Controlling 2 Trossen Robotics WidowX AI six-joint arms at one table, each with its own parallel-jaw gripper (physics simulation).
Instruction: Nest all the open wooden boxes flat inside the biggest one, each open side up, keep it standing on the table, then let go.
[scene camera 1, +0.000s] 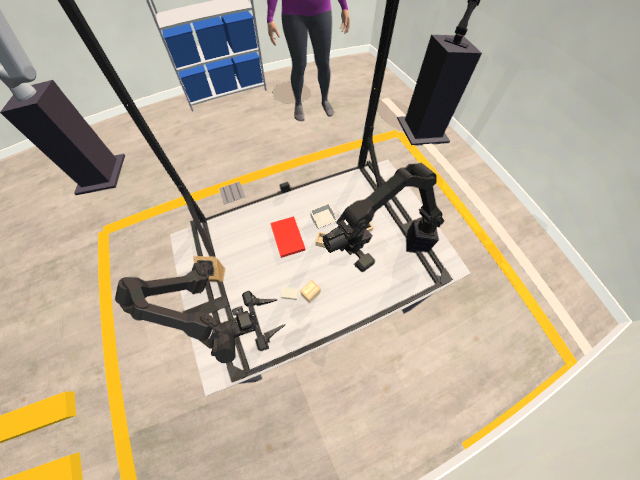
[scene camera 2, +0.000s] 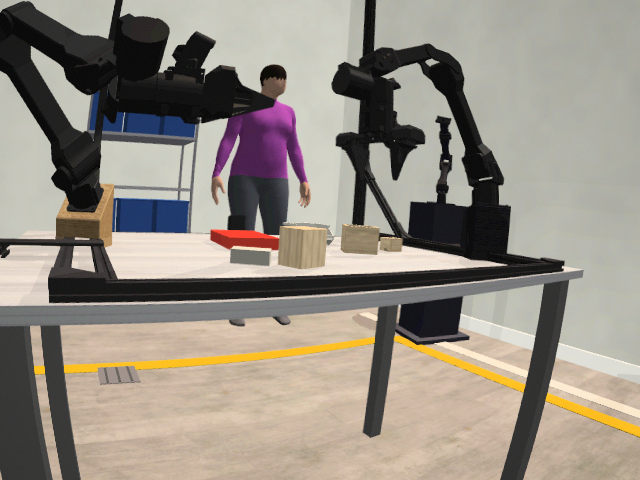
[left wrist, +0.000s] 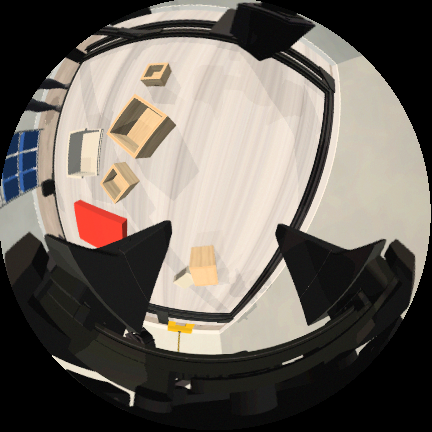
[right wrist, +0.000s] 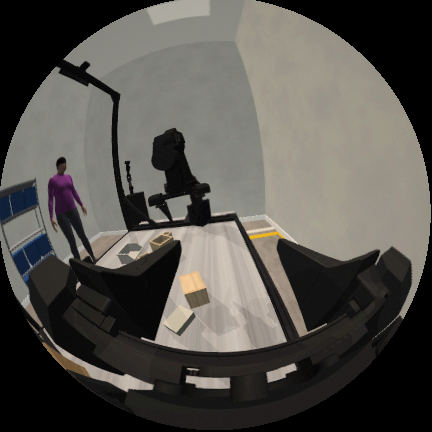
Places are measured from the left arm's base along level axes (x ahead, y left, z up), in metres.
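Where they show: left gripper, fingertip midpoint: (scene camera 1: 349, 258) (scene camera 2: 377, 180) (left wrist: 225, 228) (right wrist: 184, 219); right gripper, fingertip midpoint: (scene camera 1: 281, 311) (scene camera 2: 262, 105) (right wrist: 230, 245); left arm's base at its link origin: (scene camera 1: 426, 229) (scene camera 2: 486, 207); right arm's base at its link origin: (scene camera 1: 205, 267) (scene camera 2: 85, 200).
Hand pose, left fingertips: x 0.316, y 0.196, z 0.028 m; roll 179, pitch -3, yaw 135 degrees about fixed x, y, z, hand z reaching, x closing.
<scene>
Each offset is from my left fingertips to the centre of the thing.
The biggest wooden box @(dx +0.012, dy -0.161, dz -0.129 m) (scene camera 2: 360, 239) (left wrist: 159, 134) stands open side up. A small box @(dx -0.077, dy -0.238, dz -0.143 m) (scene camera 2: 391, 244) (left wrist: 150, 81) and a middle-sized box @(dx +0.118, dy -0.137, dz -0.138 m) (scene camera 1: 321, 239) (left wrist: 127, 182) stand open side up on either side of it, all separate. A fourth wooden box or block @(dx +0.133, dy +0.111, dz -0.127 m) (scene camera 1: 310, 290) (scene camera 2: 302, 246) (left wrist: 203, 265) (right wrist: 194, 289) stands apart; no opening shows on it. My left gripper (scene camera 2: 378, 175) (left wrist: 225, 228) is open and empty, pointing down high above the table; it hides part of the boxes in scene camera 1. My right gripper (scene camera 1: 279, 313) (right wrist: 230, 245) is open and empty, level, high above the table.
A pale open tray @(dx +0.132, dy -0.258, dz -0.135 m) (scene camera 1: 323, 215) (left wrist: 84, 152) and a red slab @(dx +0.279, dy -0.135, dz -0.146 m) (scene camera 1: 287, 236) (scene camera 2: 242, 238) lie near the middle-sized box. A pale slab @(dx +0.218, dy +0.127, dz -0.147 m) (scene camera 1: 289, 293) (scene camera 2: 250, 255) (right wrist: 179, 320) lies beside the fourth wooden piece. A wooden riser (scene camera 2: 85, 222) is under the right arm's base.
</scene>
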